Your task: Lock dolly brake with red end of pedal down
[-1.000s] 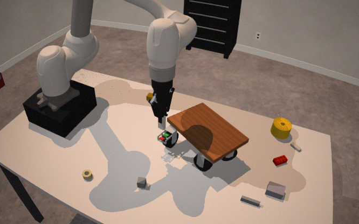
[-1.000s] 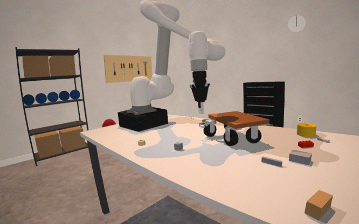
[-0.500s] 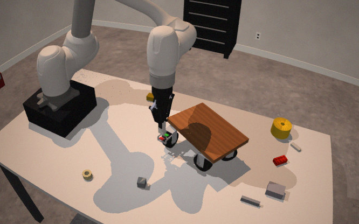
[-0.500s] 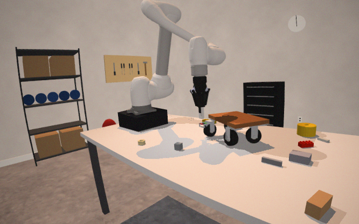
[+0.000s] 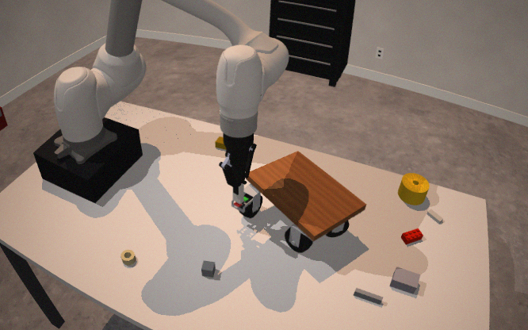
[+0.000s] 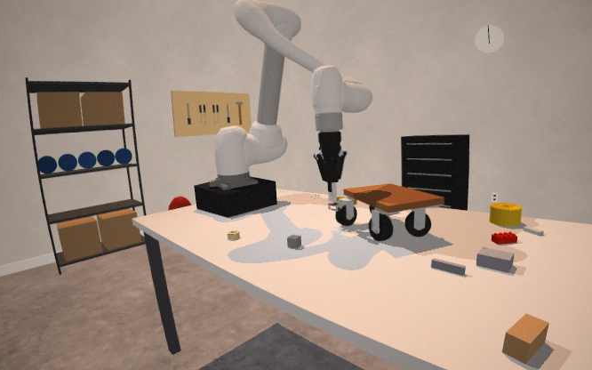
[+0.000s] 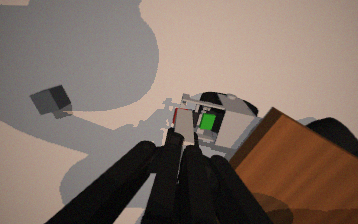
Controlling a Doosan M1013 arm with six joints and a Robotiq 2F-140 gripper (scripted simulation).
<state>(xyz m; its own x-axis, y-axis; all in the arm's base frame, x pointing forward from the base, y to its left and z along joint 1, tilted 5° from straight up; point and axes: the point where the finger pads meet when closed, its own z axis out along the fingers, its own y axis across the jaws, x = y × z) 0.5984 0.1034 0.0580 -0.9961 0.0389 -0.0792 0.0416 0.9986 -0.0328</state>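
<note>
My gripper is now 10 mm to the right of the brake pedal and 50 mm above it. Also, from my hand: grey cube: 40 mm ahead, 190 mm to the right, 120 mm below; red brick: 480 mm ahead, 250 mm to the left, 120 mm below; yellow cylinder: 410 mm ahead, 450 mm to the left, 100 mm below.
</note>
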